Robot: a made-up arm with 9 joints. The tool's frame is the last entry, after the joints.
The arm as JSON. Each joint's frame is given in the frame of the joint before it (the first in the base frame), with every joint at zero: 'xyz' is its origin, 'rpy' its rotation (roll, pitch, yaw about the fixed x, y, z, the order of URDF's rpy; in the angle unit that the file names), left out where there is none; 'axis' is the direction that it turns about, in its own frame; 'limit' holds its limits. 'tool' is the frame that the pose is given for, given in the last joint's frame.
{
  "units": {
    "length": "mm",
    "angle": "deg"
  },
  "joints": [
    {
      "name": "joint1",
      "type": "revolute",
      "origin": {
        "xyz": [
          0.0,
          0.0,
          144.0
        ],
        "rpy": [
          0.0,
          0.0,
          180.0
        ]
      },
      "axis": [
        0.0,
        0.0,
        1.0
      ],
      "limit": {
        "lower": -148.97,
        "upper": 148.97
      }
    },
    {
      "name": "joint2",
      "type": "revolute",
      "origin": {
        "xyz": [
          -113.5,
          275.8,
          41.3
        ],
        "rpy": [
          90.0,
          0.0,
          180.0
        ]
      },
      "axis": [
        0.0,
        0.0,
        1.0
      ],
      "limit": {
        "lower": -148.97,
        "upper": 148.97
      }
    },
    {
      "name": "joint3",
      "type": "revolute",
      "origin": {
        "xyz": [
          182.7,
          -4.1,
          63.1
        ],
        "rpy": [
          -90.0,
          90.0,
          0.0
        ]
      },
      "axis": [
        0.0,
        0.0,
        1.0
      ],
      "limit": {
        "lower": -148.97,
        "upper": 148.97
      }
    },
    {
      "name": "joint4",
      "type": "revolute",
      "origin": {
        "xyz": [
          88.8,
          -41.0,
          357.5
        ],
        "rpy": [
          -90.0,
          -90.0,
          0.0
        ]
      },
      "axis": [
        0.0,
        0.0,
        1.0
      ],
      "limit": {
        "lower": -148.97,
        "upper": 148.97
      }
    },
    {
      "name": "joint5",
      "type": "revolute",
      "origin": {
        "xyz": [
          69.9,
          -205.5,
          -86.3
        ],
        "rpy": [
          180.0,
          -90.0,
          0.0
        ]
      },
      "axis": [
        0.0,
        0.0,
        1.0
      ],
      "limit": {
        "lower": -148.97,
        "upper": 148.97
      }
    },
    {
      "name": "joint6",
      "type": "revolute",
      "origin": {
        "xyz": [
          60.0,
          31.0,
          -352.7
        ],
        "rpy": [
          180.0,
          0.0,
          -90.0
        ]
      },
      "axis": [
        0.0,
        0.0,
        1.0
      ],
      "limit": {
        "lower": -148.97,
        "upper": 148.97
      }
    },
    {
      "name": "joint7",
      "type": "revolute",
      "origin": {
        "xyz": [
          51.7,
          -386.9,
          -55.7
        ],
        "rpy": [
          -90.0,
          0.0,
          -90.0
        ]
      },
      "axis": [
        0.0,
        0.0,
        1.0
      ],
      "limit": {
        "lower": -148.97,
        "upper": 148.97
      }
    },
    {
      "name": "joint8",
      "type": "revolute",
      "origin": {
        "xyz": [
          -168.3,
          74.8,
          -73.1
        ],
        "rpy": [
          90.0,
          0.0,
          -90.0
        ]
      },
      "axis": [
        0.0,
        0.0,
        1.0
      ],
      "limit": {
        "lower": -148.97,
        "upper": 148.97
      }
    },
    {
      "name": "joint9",
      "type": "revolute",
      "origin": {
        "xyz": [
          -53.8,
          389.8,
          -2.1
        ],
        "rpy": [
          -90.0,
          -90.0,
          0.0
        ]
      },
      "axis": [
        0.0,
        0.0,
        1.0
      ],
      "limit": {
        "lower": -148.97,
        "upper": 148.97
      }
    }
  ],
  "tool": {
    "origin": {
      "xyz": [
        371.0,
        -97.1,
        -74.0
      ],
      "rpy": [
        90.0,
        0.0,
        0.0
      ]
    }
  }
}
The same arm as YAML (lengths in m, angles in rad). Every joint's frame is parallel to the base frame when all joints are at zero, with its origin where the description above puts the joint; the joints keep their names.
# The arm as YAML. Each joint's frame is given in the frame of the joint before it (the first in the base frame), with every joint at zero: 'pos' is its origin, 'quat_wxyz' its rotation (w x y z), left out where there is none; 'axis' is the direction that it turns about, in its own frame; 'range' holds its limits. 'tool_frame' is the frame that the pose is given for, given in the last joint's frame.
length_unit: m
angle_unit: rad
joints:
  - joint: joint1
    pos: [0.0, 0.0, 0.144]
    axis: "+z"
    range: [-2.6, 2.6]
  - joint: joint2
    pos: [0.1135, -0.2758, 0.0413]
    axis: "-y"
    range: [-2.6, 2.6]
  - joint: joint3
    pos: [0.1827, -0.0631, -0.0041]
    axis: "+z"
    range: [-2.6, 2.6]
  - joint: joint4
    pos: [0.041, 0.0888, 0.3575]
    axis: "-x"
    range: [-2.6, 2.6]
  - joint: joint5
    pos: [0.0863, -0.2055, 0.0699]
    axis: "+z"
    range: [-2.6, 2.6]
  - joint: joint6
    pos: [-0.06, -0.031, -0.3527]
    axis: "-z"
    range: [-2.6, 2.6]
  - joint: joint7
    pos: [-0.3869, 0.0517, 0.0557]
    axis: "+y"
    range: [-2.6, 2.6]
  - joint: joint8
    pos: [0.1683, -0.0731, 0.0748]
    axis: "+x"
    range: [-2.6, 2.6]
  - joint: joint9
    pos: [-0.0021, 0.3898, 0.0538]
    axis: "+y"
    range: [-2.6, 2.6]
tool_frame:
  pos: [0.371, -0.074, 0.0971]

